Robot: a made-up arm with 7 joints.
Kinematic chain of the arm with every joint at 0, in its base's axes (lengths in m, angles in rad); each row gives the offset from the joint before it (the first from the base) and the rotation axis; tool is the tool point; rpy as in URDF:
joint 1: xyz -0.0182 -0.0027 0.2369 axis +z
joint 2: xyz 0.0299 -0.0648 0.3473 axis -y
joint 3: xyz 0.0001 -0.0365 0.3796 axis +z
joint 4: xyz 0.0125 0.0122 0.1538 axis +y
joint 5: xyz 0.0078 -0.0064 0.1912 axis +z
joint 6: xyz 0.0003 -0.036 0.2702 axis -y
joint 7: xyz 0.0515 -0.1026 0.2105 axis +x
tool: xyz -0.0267 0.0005 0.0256 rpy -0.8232 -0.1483 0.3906
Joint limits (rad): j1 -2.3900..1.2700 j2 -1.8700..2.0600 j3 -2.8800..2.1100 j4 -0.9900..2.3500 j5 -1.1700..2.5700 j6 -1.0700..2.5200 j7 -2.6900..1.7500
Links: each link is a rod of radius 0.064 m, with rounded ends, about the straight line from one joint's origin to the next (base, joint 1, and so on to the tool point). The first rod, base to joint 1, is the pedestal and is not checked.
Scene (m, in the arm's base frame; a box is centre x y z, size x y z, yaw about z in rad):
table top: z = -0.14
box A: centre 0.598 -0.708 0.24 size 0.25 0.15 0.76 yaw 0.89
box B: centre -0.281 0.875 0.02 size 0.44 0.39 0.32 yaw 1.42
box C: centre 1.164 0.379 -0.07 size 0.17 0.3 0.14 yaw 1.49
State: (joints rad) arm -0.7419 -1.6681 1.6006 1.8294 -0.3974 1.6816 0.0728
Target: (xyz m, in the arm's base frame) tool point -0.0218 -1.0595 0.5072
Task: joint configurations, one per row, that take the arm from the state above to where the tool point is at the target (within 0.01 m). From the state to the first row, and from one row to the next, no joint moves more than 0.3 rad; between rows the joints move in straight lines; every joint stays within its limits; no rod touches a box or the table.
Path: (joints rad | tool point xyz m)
1: -0.7846 -1.4803 1.6734 1.5633 -0.2976 1.7016 -0.0846 | 0.8237 -0.3238 0.6493
2: -0.8274 -1.2925 1.7461 1.2972 -0.1977 1.7216 -0.2419 | 0.7966 -0.4675 0.8205
3: -0.8701 -1.1047 1.8189 1.0311 -0.0979 1.7416 -0.3993 | 0.7096 -0.5748 0.9928
4: -0.9129 -0.9169 1.8917 0.7651 0.0020 1.7616 -0.5566 | 0.5801 -0.6377 1.1462
5: -0.9556 -0.7291 1.9645 0.4990 0.1018 1.7816 -0.7140 | 0.4289 -0.6561 1.2677
6: -0.9984 -0.5413 2.0372 0.2329 0.2017 1.8016 -0.8713 | 0.2761 -0.6361 1.3521
7: -1.0411 -0.3535 2.1100 -0.0332 0.3015 1.8216 -1.0287 | 0.1374 -0.5860 1.4011
8: -1.1812 -0.6101 2.0075 0.1750 0.1509 1.7761 -0.8047 | 0.1402 -0.7480 1.3020
9: -1.3213 -0.8668 1.9049 0.3831 0.0003 1.7305 -0.5807 | 0.1171 -0.8932 1.1610
10: -1.4614 -1.1234 1.8024 0.5913 -0.1503 1.6850 -0.3568 | 0.0745 -1.0059 0.9763
11: -1.6014 -1.3800 1.6999 0.7994 -0.3009 1.6395 -0.1328 | 0.0228 -1.0673 0.7526
12: -1.7415 -1.6367 1.5973 1.0076 -0.4515 1.5939 0.0911 | -0.0218 -1.0595 0.5071

